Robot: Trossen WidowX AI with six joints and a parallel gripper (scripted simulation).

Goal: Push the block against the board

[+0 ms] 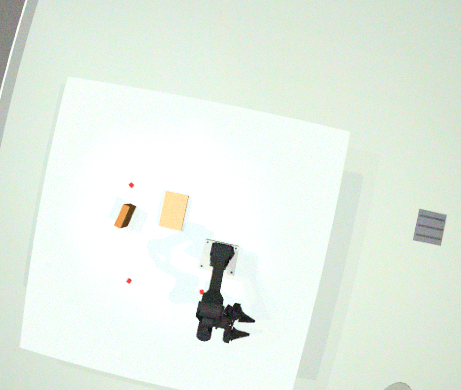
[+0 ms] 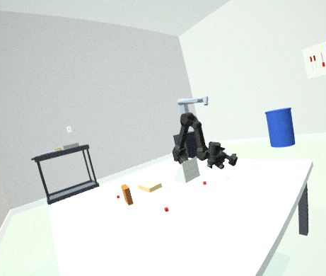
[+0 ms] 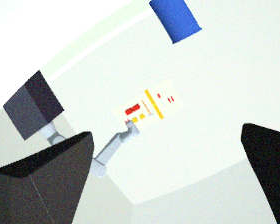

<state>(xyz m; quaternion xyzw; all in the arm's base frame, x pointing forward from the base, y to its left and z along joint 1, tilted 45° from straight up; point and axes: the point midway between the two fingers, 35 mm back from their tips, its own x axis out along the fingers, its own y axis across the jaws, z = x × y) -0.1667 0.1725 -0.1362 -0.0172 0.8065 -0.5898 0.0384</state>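
My gripper tip is 630 mm short of the orange square block, 280 mm to the left of it and 90 mm above it. Round my gripper tip: tan board (440 mm ahead, 360 mm to the right, 120 mm below).
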